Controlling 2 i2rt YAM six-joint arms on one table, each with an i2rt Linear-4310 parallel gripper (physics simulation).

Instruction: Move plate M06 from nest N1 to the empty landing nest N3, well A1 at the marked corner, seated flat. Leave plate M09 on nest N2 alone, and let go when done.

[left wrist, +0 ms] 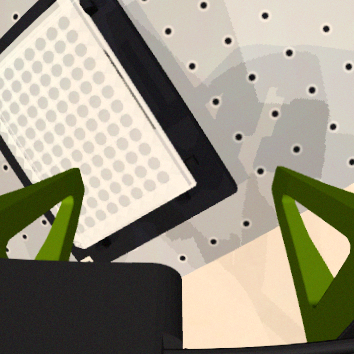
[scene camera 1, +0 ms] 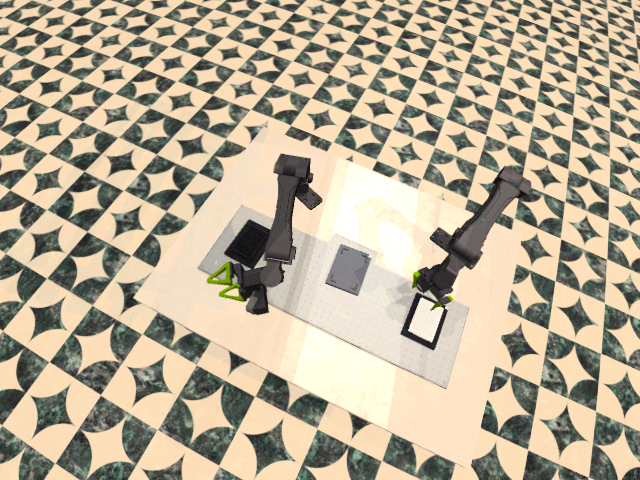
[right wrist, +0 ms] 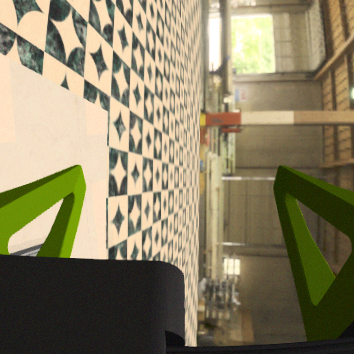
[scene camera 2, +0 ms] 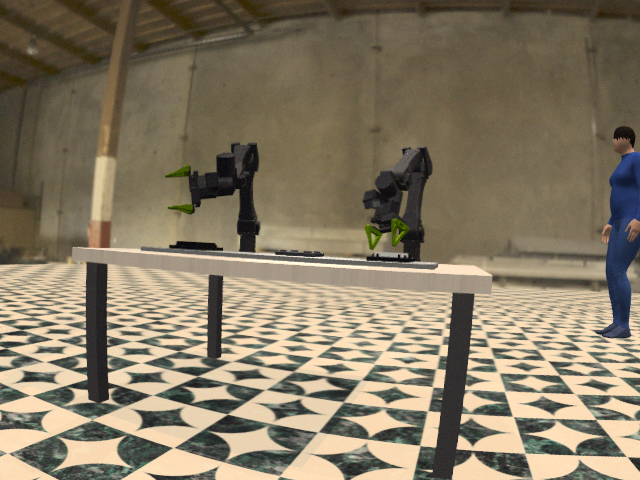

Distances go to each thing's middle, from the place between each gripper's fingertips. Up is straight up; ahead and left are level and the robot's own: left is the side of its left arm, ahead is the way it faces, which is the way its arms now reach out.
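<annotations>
The black nest frame (scene camera 1: pixel 432 345) sits 65 cm to the left of my right hand, 22 cm behind it and 16 cm below it. As for the white well plate (scene camera 1: pixel 424 324), my right gripper is 65 cm to the right of it, 22 cm past it and 15 cm above it.
From my left hand, the black nest frame is 4 cm to the left, 6 cm ahead and 3 cm below. The white well plate is 6 cm ahead of that left hand too, 4 cm to the left of it and 2 cm below it. Going by its middle, the plate is nearer to my left hand than to my right gripper.
</annotations>
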